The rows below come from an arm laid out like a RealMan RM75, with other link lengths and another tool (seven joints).
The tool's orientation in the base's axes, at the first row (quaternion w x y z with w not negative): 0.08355 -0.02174 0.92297 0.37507
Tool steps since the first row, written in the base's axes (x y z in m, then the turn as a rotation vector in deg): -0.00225 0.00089 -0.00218 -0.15 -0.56 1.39; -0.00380 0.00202 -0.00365 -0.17 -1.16 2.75; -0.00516 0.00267 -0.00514 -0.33 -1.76 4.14; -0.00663 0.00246 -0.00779 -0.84 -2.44 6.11; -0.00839 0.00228 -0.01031 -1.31 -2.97 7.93; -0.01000 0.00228 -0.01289 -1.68 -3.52 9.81; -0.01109 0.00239 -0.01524 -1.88 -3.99 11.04; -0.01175 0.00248 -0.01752 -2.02 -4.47 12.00; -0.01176 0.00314 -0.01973 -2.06 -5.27 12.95; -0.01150 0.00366 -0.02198 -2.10 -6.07 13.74
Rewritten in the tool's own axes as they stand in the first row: 0.00261 -0.00063 0.00185 -0.10 0.57 -1.39; 0.00441 -0.00067 0.00345 -0.33 1.08 -2.77; 0.00602 -0.00109 0.00477 -0.42 1.62 -4.19; 0.00792 -0.00292 0.00629 -0.27 2.54 -6.12; 0.01007 -0.00460 0.00770 -0.13 3.46 -7.84; 0.01210 -0.00621 0.00929 -0.10 4.40 -9.59; 0.01358 -0.00764 0.01087 -0.12 4.93 -10.82; 0.01462 -0.00908 0.01245 -0.16 5.26 -11.85; 0.01502 -0.01013 0.01447 -0.30 5.35 -13.08; 0.01516 -0.01133 0.01645 -0.41 5.32 -14.20
